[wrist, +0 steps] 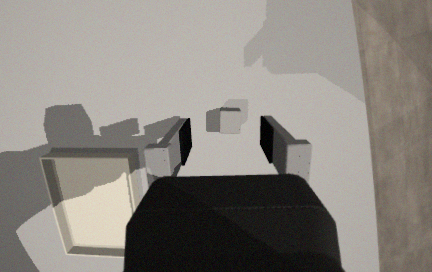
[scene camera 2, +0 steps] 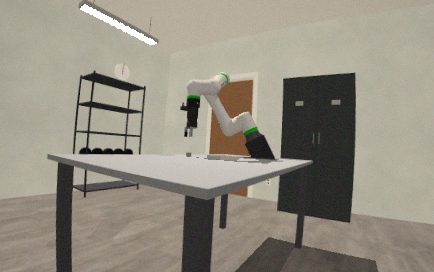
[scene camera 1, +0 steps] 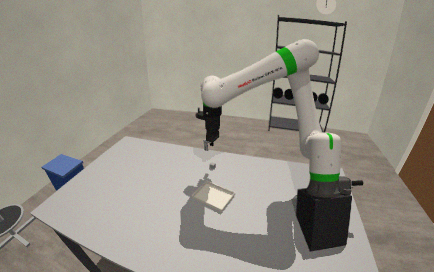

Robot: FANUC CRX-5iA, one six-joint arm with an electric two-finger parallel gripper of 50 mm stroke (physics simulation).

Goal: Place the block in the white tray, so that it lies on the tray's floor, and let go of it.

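Pixels of known places: gripper, fingertip midpoint: [wrist: 225, 131] [scene camera 2: 188, 136] [scene camera 1: 208, 147]; arm's base, origin of the base link: [scene camera 2: 254, 139] [scene camera 1: 323, 192].
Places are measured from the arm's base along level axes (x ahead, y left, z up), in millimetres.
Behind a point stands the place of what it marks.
A small grey block [scene camera 1: 212, 166] @(y -300, x 528, z -136 mm) [scene camera 2: 188, 154] @(y -309, x 542, z -140 mm) [wrist: 230, 121] @(y -315, x 531, z -126 mm) lies on the table, beside the tray and apart from it. The white tray [scene camera 1: 220, 210] @(y 13, x 436, z -144 mm) [scene camera 2: 216, 157] @(y -86, x 572, z -142 mm) [wrist: 95, 251] @(y -30, x 414, z -141 mm) lies flat on the table; in the wrist view it is at the lower left, partly hidden by the gripper's body, and no block shows on the visible part of its floor. My gripper [scene camera 1: 207, 146] @(y -316, x 549, z -20 mm) [scene camera 2: 188, 132] @(y -316, x 549, z -20 mm) [wrist: 225, 131] @(y -316, x 549, z -20 mm) is open and empty, pointing down, and hangs above the table over the block's area. In the wrist view the block shows between and a little beyond the fingertips, square to them.
The table [scene camera 1: 125, 200] @(y 42, x 918, z -153 mm) [scene camera 2: 150, 167] @(y -22, x 1235, z -153 mm) carries the arm's black base [scene camera 1: 324, 220] @(y 121, x 16, z -35 mm) at its right in the first scene view. A table edge runs down the right of the wrist view. A blue bin [scene camera 1: 62, 166], a shelf rack [scene camera 1: 312, 21] and a dark cabinet [scene camera 2: 317, 150] stand off the table.
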